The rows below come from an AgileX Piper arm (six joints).
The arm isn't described. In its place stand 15 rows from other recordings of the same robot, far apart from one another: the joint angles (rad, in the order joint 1, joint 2, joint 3, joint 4, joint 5, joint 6), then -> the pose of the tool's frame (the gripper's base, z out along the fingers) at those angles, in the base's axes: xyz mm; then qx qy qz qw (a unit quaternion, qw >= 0).
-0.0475 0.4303 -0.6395 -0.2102 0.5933 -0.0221 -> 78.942, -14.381, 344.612, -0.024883, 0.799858, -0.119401, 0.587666
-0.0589 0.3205 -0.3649 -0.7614 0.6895 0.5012 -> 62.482, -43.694, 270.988, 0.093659, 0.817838, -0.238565, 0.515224
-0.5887 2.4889 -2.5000 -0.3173 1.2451 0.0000 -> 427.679, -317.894, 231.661, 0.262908, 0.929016, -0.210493, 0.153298
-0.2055 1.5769 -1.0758 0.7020 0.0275 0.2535 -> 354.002, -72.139, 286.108, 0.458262, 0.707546, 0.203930, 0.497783
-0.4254 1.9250 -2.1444 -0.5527 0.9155 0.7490 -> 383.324, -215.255, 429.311, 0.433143, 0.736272, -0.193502, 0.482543
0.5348 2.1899 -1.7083 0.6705 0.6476 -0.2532 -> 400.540, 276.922, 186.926, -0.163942, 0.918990, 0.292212, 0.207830
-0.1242 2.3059 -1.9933 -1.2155 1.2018 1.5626 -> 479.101, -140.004, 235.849, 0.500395, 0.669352, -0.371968, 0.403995
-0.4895 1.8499 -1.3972 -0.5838 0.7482 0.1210 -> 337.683, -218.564, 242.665, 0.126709, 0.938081, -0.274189, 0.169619
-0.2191 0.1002 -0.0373 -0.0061 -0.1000 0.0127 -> 61.815, -13.708, 229.026, 0.074311, 0.657637, -0.079290, 0.745456
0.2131 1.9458 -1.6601 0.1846 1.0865 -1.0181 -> 402.932, 102.313, 257.771, -0.543936, 0.822485, 0.024360, 0.164496
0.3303 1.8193 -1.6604 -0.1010 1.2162 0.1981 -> 366.035, 116.403, 304.245, -0.075964, 0.985886, -0.010856, 0.148797
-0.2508 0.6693 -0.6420 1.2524 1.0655 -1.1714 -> 112.667, 49.203, 343.209, -0.229687, 0.754632, 0.285601, 0.544248
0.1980 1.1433 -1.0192 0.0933 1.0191 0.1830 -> 208.660, 49.227, 329.848, 0.006281, 0.966077, 0.091971, 0.241240
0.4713 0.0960 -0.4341 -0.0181 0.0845 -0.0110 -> 24.749, 12.456, 342.409, -0.142229, 0.559144, 0.178718, 0.796987
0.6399 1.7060 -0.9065 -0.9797 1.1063 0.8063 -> 266.307, 114.020, 189.416, -0.187465, 0.894312, -0.365594, 0.177214
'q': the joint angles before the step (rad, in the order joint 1, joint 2, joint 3, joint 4, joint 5, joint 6). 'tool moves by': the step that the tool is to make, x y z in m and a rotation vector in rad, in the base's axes. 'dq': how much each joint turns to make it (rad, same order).
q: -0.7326, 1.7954, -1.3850, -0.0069, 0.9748, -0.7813
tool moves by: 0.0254, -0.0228, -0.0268, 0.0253, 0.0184, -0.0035
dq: -0.0012, 0.1506, -0.1179, 0.0069, -0.0021, 0.0000
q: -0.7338, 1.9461, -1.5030, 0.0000, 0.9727, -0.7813
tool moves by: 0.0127, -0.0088, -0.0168, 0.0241, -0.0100, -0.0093
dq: 0.0000, 0.0730, -0.0490, 0.0266, -0.0153, -0.0005
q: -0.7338, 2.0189, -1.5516, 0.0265, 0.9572, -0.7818
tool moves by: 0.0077, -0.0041, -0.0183, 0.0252, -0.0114, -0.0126
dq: 0.0001, 0.0526, -0.0124, 0.0291, -0.0318, 0.0002
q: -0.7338, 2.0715, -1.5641, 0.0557, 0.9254, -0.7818
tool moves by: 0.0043, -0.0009, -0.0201, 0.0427, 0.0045, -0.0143
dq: -0.0002, 0.0478, 0.0000, 0.0325, -0.0159, -0.0009
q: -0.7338, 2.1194, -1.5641, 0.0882, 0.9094, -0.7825
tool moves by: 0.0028, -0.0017, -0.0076, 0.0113, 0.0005, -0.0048
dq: -0.0001, 0.0237, -0.0101, 0.0093, -0.0057, 0.0000
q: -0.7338, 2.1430, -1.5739, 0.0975, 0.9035, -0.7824
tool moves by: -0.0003, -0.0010, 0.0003, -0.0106, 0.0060, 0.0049
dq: 0.0001, 0.0004, -0.0021, -0.0137, -0.0010, 0.0015
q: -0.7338, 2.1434, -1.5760, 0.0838, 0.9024, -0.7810
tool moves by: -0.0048, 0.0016, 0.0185, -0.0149, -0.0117, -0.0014
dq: -0.0042, -0.0460, 0.0039, -0.0047, 0.0235, 0.0011
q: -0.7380, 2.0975, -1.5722, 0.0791, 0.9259, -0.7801
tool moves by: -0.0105, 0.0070, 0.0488, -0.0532, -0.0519, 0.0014
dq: -0.0039, -0.1172, 0.0001, -0.0059, 0.0431, 0.0000
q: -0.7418, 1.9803, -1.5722, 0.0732, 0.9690, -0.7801
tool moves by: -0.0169, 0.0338, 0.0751, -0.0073, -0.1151, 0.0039
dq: 0.0205, -0.1931, 0.0002, 0.0666, 0.1016, 0.0131
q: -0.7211, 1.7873, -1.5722, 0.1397, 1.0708, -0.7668
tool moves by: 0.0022, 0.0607, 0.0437, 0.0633, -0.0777, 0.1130
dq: 0.1121, -0.1290, 0.0056, 0.0921, 0.1008, 0.0126
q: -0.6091, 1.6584, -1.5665, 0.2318, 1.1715, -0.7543
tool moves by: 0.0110, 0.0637, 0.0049, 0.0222, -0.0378, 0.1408
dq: 0.1733, -0.0760, 0.0786, 0.0271, -0.0314, 0.0278
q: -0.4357, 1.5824, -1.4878, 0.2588, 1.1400, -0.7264
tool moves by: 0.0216, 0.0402, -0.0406, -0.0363, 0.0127, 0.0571
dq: 0.1558, 0.0249, 0.1295, -0.0669, -0.1739, 0.0741
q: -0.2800, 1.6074, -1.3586, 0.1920, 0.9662, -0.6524
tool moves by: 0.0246, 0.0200, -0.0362, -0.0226, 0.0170, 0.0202
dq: 0.0856, 0.0879, 0.0328, -0.0505, -0.1194, 0.0640
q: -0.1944, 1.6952, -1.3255, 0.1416, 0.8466, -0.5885
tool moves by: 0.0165, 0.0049, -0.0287, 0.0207, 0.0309, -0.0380
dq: 0.0244, 0.0836, 0.0000, -0.0103, -0.0564, 0.0647
